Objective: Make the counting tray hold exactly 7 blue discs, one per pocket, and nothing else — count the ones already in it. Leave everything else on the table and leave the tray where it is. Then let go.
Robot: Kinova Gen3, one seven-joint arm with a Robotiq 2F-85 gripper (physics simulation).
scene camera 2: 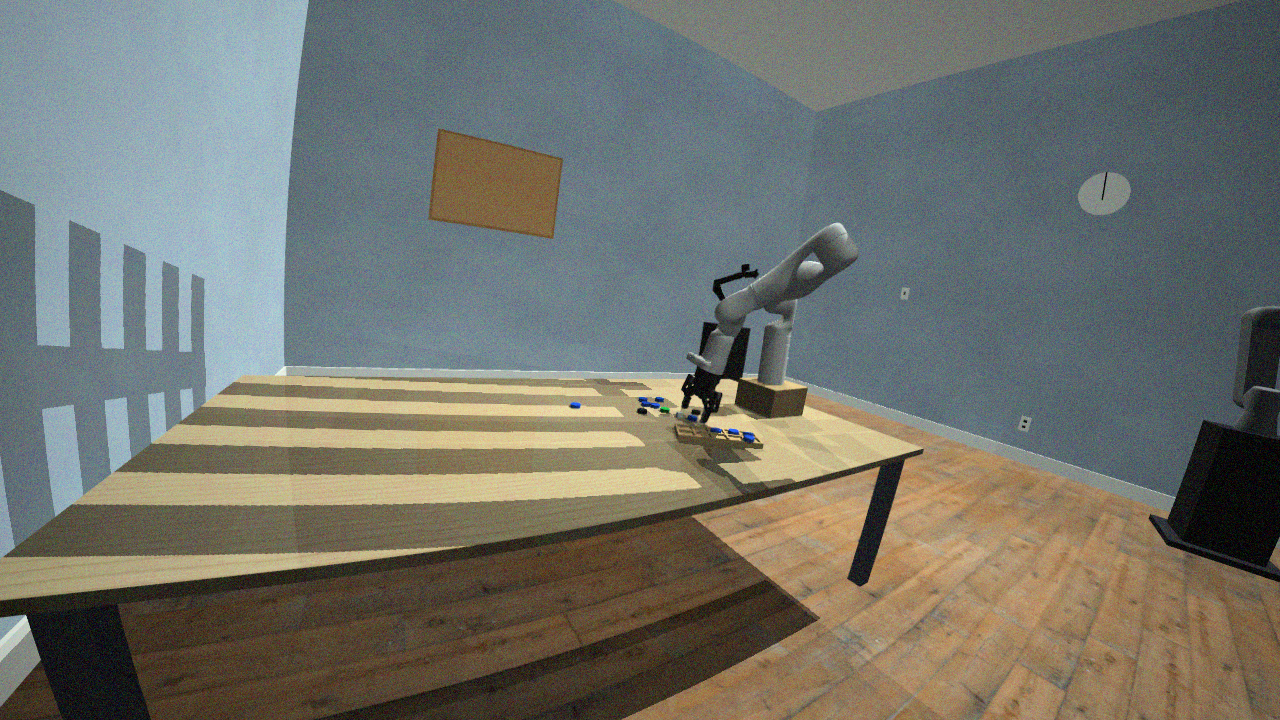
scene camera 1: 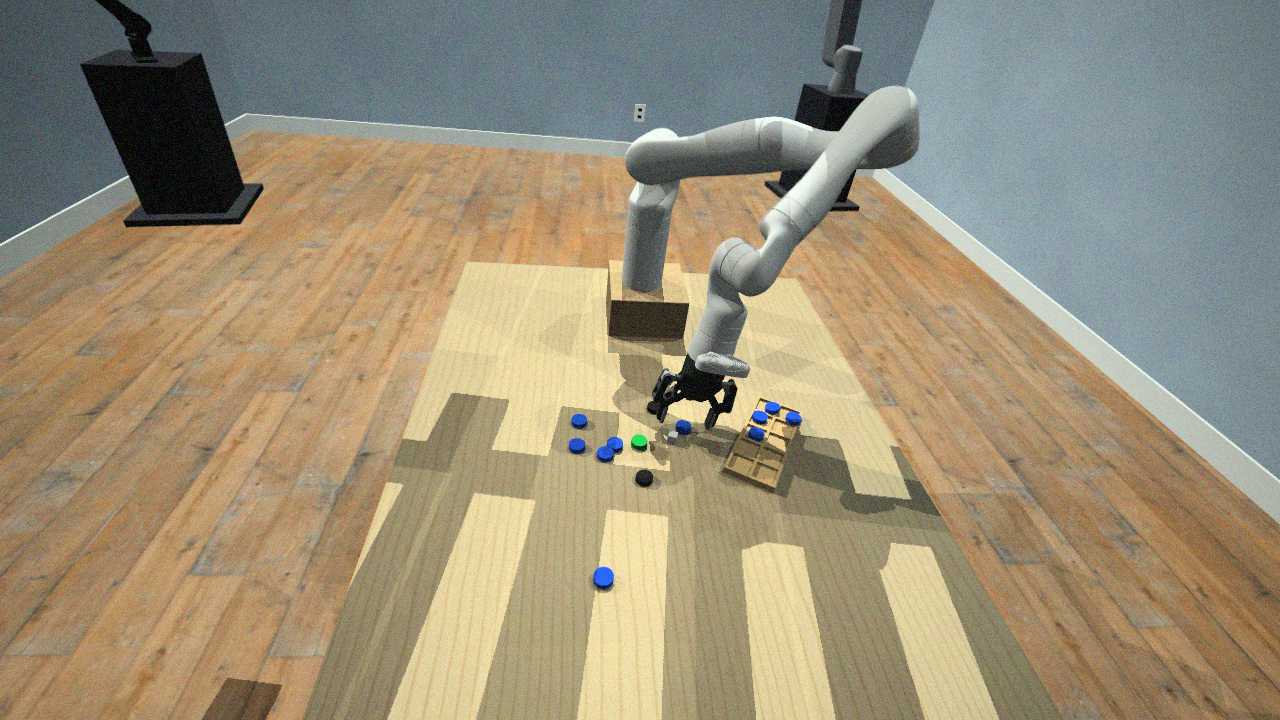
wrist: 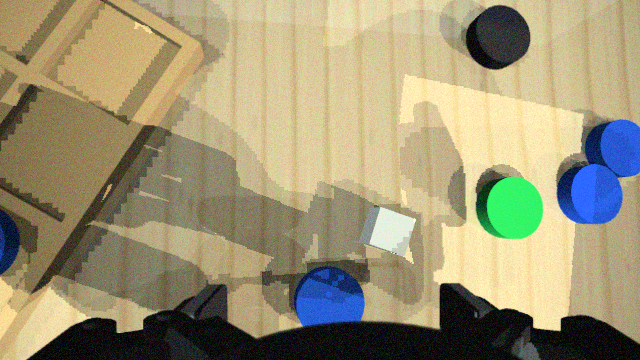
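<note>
The wooden counting tray [scene camera 1: 750, 480] [scene camera 2: 693, 439] [wrist: 189, 50] holds several blue discs in its back pockets, among them one disc [scene camera 1: 756, 433] nearest the middle; the front pockets are empty. My gripper [scene camera 1: 686, 422] [scene camera 2: 696, 412] [wrist: 333, 308] is open and low over the table, left of the tray in scene camera 1. A loose blue disc [scene camera 1: 682, 427] [wrist: 329, 295] shows between the spread fingers in the wrist view, its near edge hidden by the gripper body. More loose blue discs lie farther left, including a close pair [scene camera 1: 614, 443] [wrist: 595, 193], and one disc [scene camera 1: 603, 577] lies apart in front.
A white cube [scene camera 1: 673, 437] [wrist: 392, 230] lies close to the disc at the fingers. A green disc [scene camera 1: 639, 441] [wrist: 514, 207] lies beside the blue pair. One black disc [scene camera 1: 644, 478] [wrist: 499, 36] lies in front, another black disc [scene camera 1: 652, 407] by a finger.
</note>
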